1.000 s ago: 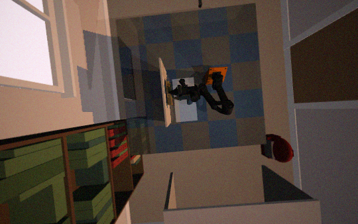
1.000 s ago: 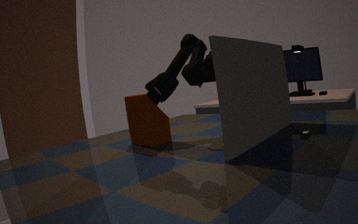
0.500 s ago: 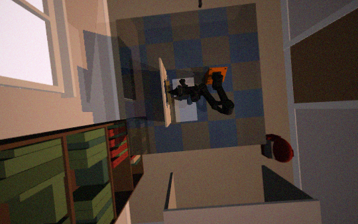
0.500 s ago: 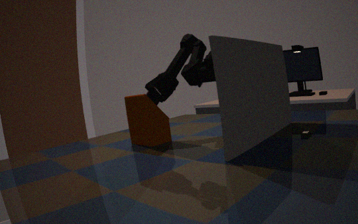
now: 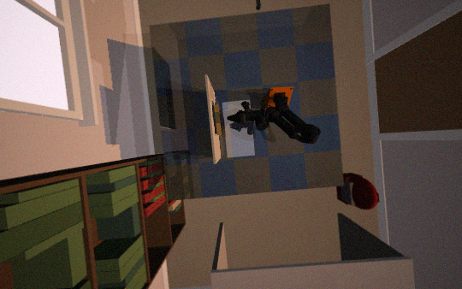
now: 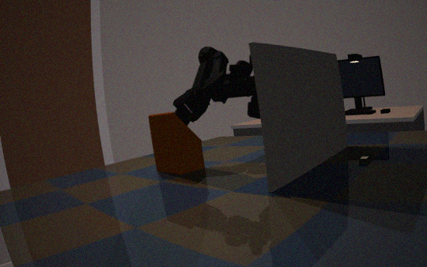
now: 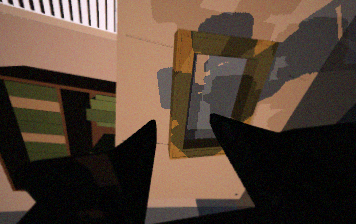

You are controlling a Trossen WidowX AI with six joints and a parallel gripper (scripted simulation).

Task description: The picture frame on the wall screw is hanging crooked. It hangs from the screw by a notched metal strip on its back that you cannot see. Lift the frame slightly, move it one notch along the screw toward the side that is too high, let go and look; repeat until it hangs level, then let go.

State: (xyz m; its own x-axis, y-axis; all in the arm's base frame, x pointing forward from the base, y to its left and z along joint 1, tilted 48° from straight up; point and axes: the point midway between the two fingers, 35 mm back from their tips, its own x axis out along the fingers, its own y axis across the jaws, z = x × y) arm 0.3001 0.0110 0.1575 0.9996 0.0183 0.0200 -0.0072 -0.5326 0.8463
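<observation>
Now: gripper tip 70 mm short of the picture frame and 60 mm above it. Round my gripper tip: wall panel 80 mm ahead, 70 mm below, 20 mm to the left.
</observation>
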